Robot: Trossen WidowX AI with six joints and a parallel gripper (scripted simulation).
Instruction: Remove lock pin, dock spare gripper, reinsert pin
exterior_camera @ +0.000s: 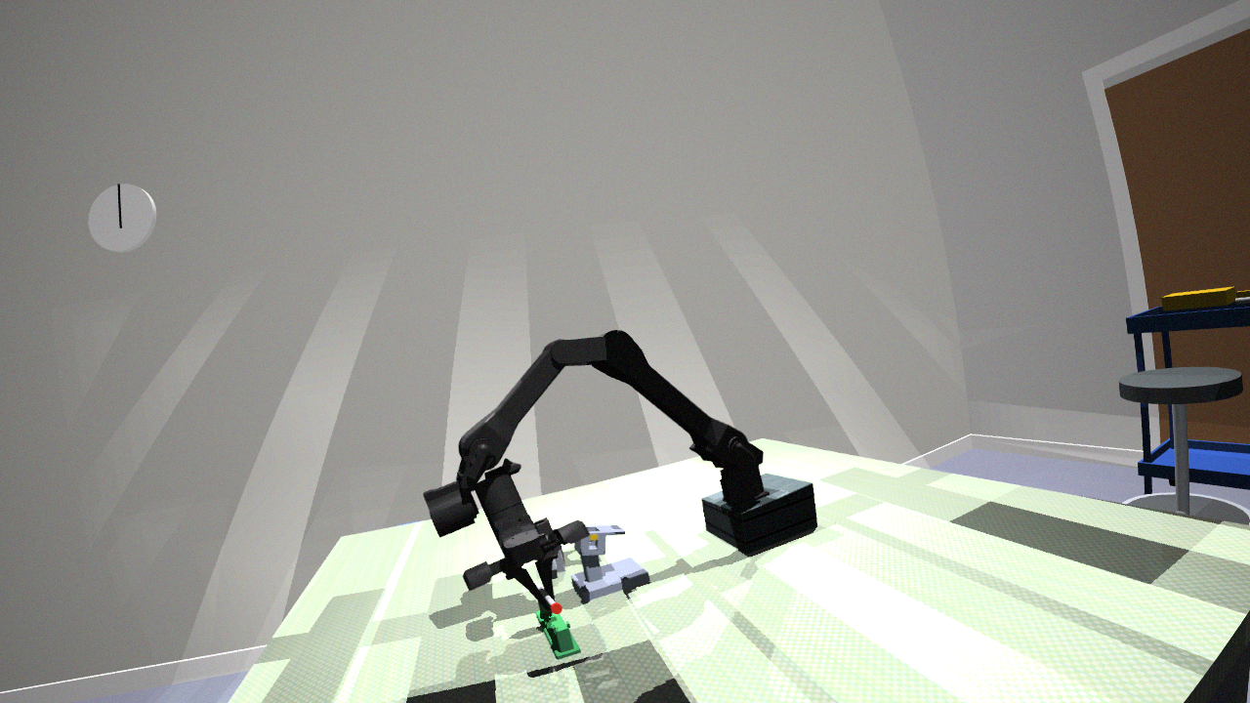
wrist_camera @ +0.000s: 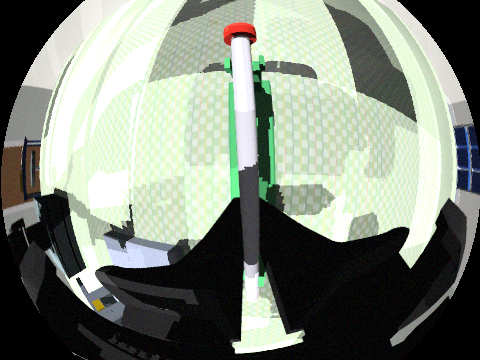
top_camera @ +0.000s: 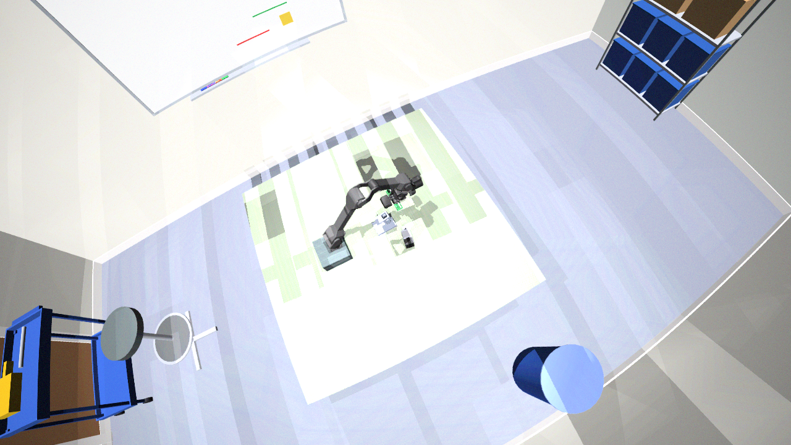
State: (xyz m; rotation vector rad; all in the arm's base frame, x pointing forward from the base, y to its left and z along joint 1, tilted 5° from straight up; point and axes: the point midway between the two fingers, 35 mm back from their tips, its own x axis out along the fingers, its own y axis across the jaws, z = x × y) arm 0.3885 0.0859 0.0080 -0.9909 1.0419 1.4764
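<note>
The green rest lies 2 cm to the left of my gripper tip and 1 cm below it. The rest, counted from my gripper tip: spare gripper (4 cm behind, 22 cm to the right); grey mount (10 cm behind, 9 cm to the right, 2 cm above).
</note>
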